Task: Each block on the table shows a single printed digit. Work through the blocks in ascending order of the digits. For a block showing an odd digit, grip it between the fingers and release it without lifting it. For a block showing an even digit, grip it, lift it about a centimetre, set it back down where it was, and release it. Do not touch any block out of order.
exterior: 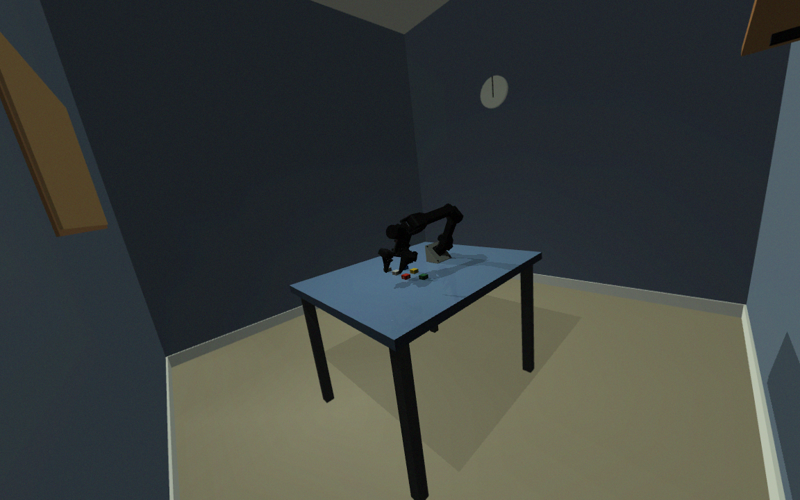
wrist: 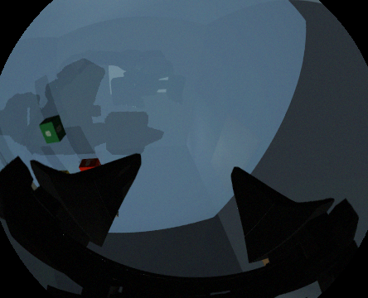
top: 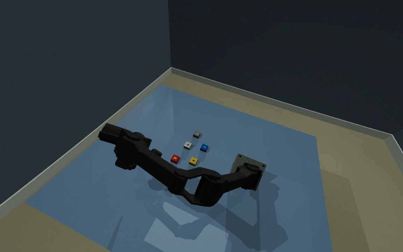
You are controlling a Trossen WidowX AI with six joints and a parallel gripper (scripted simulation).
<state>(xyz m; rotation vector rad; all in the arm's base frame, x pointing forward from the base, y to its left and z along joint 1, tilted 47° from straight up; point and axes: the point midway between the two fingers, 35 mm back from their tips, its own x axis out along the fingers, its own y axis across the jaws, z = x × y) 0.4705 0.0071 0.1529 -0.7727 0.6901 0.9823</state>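
Now: gripper tip 170 mm past the white block, 160 mm to the left of it and 70 mm above it. From my gripper tip the other things lie so: yellow block: 230 mm behind, 80 mm to the right, 70 mm below; then green block: 180 mm behind, 20 mm to the left, 70 mm below; then red block: 140 mm behind, 60 mm to the right, 70 mm below.
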